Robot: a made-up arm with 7 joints. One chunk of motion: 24 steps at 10 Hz.
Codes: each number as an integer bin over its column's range. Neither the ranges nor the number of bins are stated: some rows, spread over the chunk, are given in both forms.
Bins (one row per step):
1: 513 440 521 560 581 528 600
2: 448 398 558 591 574 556 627
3: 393 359 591 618 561 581 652
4: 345 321 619 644 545 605 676
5: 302 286 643 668 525 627 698
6: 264 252 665 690 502 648 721
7: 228 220 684 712 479 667 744
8: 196 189 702 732 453 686 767
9: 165 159 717 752 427 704 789
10: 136 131 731 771 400 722 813
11: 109 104 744 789 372 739 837
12: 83 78 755 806 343 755 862
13: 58 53 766 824 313 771 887
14: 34 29 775 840 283 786 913
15: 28 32 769 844 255 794 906
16: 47 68 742 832 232 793 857
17: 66 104 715 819 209 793 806
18: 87 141 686 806 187 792 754
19: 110 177 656 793 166 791 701
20: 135 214 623 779 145 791 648
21: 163 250 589 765 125 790 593
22: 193 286 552 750 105 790 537
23: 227 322 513 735 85 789 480
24: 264 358 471 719 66 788 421
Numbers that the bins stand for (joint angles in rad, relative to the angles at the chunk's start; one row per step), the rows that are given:
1: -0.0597 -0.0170 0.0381 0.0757 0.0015 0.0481 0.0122
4: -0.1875 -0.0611 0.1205 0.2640 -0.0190 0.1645 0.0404
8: -0.3009 -0.1100 0.1903 0.4613 -0.0715 0.2869 0.0741
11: -0.3671 -0.1415 0.2256 0.5891 -0.1177 0.3670 0.1000
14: -0.4241 -0.1693 0.2517 0.7035 -0.1685 0.4380 0.1281
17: -0.3998 -0.1415 0.2012 0.6564 -0.2108 0.4486 0.0885
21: -0.3260 -0.0874 0.0953 0.5353 -0.2587 0.4441 0.0096
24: -0.2492 -0.0474 -0.0040 0.4322 -0.2923 0.4411 -0.0541
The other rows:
2: -0.1092 -0.0326 0.0692 0.1452 -0.0025 0.0904 0.0222
3: -0.1510 -0.0470 0.0969 0.2057 -0.0099 0.1282 0.0315
5: -0.2203 -0.0741 0.1407 0.3178 -0.0305 0.1977 0.0485
6: -0.2492 -0.0867 0.1592 0.3671 -0.0436 0.2295 0.0570
7: -0.2765 -0.0985 0.1751 0.4165 -0.0567 0.2582 0.0656
9: -0.3245 -0.1211 0.2029 0.5062 -0.0864 0.3141 0.0822
10: -0.3465 -0.1315 0.2147 0.5488 -0.1018 0.3413 0.0911
12: -0.3869 -0.1511 0.2348 0.6272 -0.1343 0.3912 0.1093
13: -0.4059 -0.1604 0.2441 0.6676 -0.1514 0.4154 0.1185
15: -0.4287 -0.1681 0.2466 0.7125 -0.1845 0.4501 0.1256
16: -0.4142 -0.1548 0.2239 0.6855 -0.1976 0.4486 0.1074
18: -0.3838 -0.1278 0.1768 0.6272 -0.2233 0.4471 0.0693
19: -0.3663 -0.1144 0.1516 0.5981 -0.2353 0.4456 0.0496
20: -0.3473 -0.1007 0.1238 0.5667 -0.2473 0.4456 0.0300
22: -0.3032 -0.0741 0.0641 0.5017 -0.2701 0.4441 -0.0111
23: -0.2773 -0.0607 0.0314 0.4680 -0.2815 0.4426 -0.0322

